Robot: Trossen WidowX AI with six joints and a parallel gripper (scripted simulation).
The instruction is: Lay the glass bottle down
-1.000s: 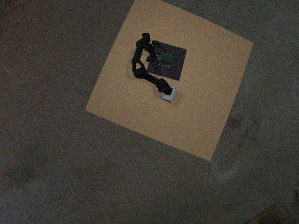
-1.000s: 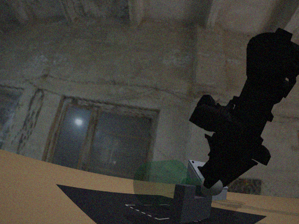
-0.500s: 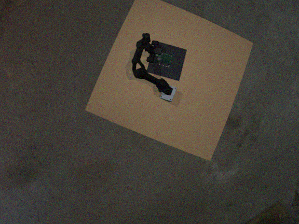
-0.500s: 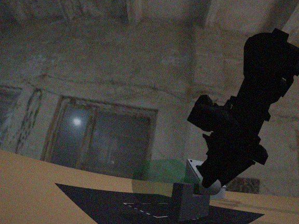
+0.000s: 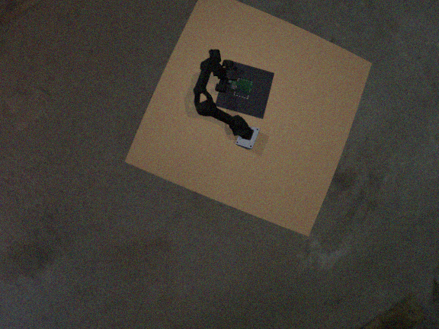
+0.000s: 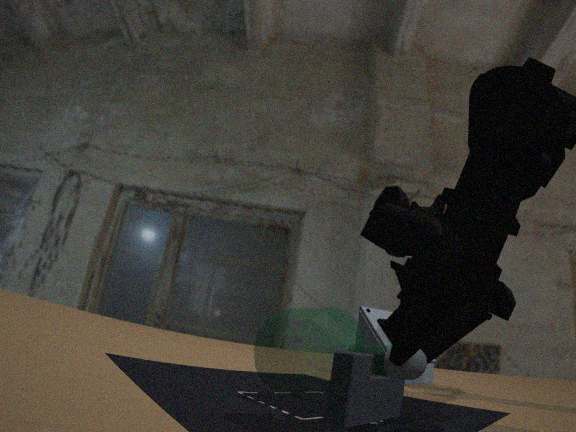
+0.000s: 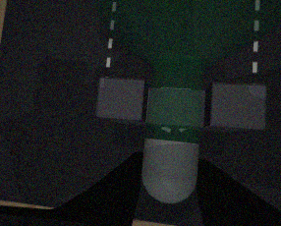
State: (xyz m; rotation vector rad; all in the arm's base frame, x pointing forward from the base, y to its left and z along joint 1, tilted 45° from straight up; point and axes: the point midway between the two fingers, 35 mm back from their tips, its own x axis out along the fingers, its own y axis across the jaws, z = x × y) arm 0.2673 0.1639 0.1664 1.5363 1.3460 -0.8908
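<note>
Now: the green glass bottle 5 cm to the right of my gripper tip. Also, from my gripper tip: dark mat: 11 cm to the right, 5 cm below, 1 cm ahead.
</note>
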